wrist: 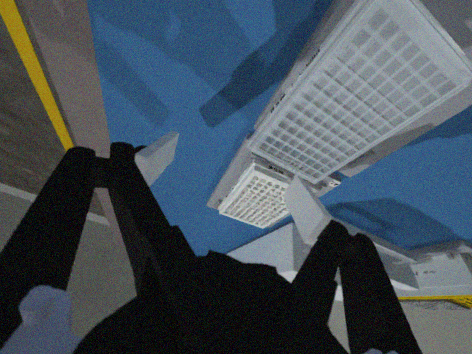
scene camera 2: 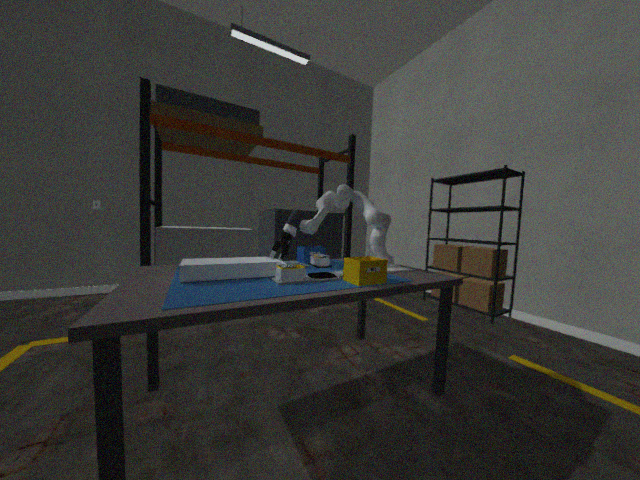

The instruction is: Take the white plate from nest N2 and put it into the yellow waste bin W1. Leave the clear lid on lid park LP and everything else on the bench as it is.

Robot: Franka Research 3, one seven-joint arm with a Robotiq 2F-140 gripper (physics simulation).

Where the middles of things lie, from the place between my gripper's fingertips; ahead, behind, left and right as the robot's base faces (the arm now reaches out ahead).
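There is the white plate (wrist: pixel 256 198), and counting from my hand I find it 50 mm ahead, 60 mm to the left and 10 mm below.
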